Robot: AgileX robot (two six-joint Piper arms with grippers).
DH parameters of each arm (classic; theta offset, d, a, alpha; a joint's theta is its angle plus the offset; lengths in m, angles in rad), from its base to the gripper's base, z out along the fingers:
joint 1: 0 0.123 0 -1.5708
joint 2: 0.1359 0 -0.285 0
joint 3: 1.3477 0 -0.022 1.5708
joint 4: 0 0.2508 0 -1.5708
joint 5: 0 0 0.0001 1.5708
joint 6: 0 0.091 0 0
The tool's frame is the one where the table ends.
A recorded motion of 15 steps. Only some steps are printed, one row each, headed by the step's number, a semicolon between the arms.
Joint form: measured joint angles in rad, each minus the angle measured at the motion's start. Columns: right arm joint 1, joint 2, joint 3, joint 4, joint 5, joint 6; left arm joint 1, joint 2, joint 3, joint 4, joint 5, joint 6.
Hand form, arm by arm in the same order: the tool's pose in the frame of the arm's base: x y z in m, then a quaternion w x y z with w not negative. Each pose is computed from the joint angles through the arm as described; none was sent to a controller.
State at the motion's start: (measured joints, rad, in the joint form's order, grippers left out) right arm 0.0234 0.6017 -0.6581 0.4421 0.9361 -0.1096; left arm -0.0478 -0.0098 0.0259 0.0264 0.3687 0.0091
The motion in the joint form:
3: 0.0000 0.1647 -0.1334 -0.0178 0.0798 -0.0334; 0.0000 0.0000 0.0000 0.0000 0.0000 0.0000
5: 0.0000 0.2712 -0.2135 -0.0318 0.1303 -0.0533; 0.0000 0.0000 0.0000 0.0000 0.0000 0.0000
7: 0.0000 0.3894 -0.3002 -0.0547 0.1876 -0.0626; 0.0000 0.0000 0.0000 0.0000 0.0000 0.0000
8: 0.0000 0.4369 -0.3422 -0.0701 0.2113 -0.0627; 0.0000 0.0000 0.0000 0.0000 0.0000 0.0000
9: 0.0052 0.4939 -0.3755 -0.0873 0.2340 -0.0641; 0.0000 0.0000 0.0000 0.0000 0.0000 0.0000
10: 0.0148 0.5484 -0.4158 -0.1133 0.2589 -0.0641; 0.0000 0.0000 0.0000 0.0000 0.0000 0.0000
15: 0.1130 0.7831 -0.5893 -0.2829 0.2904 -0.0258; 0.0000 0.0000 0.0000 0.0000 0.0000 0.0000
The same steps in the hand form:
3: 0.1248 0.0348 0.3319 0.33181 -0.03070 0.92433 0.18593; 0.0528 -0.0017 0.1718 0.59451 0.02994 0.80353 -0.00036
5: 0.1453 0.0352 0.3385 0.29798 -0.04499 0.93657 0.17894; 0.0528 -0.0017 0.1718 0.59451 0.02994 0.80353 -0.00036
7: 0.1694 0.0350 0.3422 0.25685 -0.05545 0.94974 0.17017; 0.0528 -0.0017 0.1718 0.59451 0.02994 0.80353 -0.00036
8: 0.1797 0.0344 0.3447 0.24280 -0.05908 0.95427 0.16409; 0.0528 -0.0017 0.1718 0.59451 0.02994 0.80353 -0.00036
9: 0.1918 0.0346 0.3424 0.22004 -0.06438 0.96048 0.15783; 0.0528 -0.0017 0.1718 0.59451 0.02994 0.80353 -0.00036
10: 0.2035 0.0351 0.3415 0.20006 -0.07286 0.96584 0.14774; 0.0528 -0.0017 0.1718 0.59451 0.02994 0.80353 -0.00036
15: 0.2594 0.0493 0.3310 0.14601 -0.11816 0.97910 0.07804; 0.0528 -0.0017 0.1718 0.59451 0.02994 0.80353 -0.00036

